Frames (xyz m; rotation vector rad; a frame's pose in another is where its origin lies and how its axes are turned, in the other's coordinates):
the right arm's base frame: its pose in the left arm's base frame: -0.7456 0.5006 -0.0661 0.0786 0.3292 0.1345
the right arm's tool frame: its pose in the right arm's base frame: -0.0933 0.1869 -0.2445 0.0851 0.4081 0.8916
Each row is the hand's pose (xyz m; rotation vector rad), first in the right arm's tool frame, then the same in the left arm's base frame.
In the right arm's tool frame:
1: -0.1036 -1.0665 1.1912 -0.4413 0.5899 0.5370
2: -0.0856 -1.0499 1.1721 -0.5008 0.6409 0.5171
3: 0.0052 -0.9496 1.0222 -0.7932 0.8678 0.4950
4: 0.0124 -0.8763 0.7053 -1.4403 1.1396 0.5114
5: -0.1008 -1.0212 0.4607 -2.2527 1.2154 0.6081
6: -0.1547 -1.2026 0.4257 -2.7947 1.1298 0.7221
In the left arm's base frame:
1: 0.5348 0.1777 0.1364 -0.2538 0.9118 1.7796
2: 0.5170 0.1996 0.1236 -0.3469 0.9223 1.7807
3: 0.3809 0.3132 0.0268 -0.7711 0.9306 1.8397
4: 0.1280 0.3249 -0.1775 -1.5598 0.6798 1.9194
5: 0.0325 0.1306 -0.3938 -2.3484 0.0404 1.8998
6: 0.1171 -0.0103 -0.4939 2.4393 0.4870 -1.5913

